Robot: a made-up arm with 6 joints. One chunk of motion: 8 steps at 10 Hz.
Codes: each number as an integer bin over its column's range. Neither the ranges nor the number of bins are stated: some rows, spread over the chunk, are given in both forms.
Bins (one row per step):
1: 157 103 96 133 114 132
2: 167 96 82 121 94 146
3: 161 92 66 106 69 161
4: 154 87 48 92 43 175
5: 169 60 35 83 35 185
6: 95 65 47 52 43 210
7: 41 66 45 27 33 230
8: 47 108 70 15 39 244
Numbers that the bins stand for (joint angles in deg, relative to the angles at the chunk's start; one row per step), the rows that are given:
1: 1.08 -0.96 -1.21 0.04 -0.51 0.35
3: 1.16 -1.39 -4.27 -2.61 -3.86 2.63
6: -0.14 -2.45 -6.21 -7.90 -5.80 6.47
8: -1.08 -0.76 -3.86 -11.53 -6.09 9.14
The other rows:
2: 1.27 -1.24 -2.64 -1.14 -2.00 1.45
4: 1.02 -1.59 -6.11 -3.98 -5.80 3.73
5: 1.31 -2.65 -7.43 -4.86 -6.39 4.51
7: -1.20 -2.41 -6.41 -10.35 -6.54 8.04

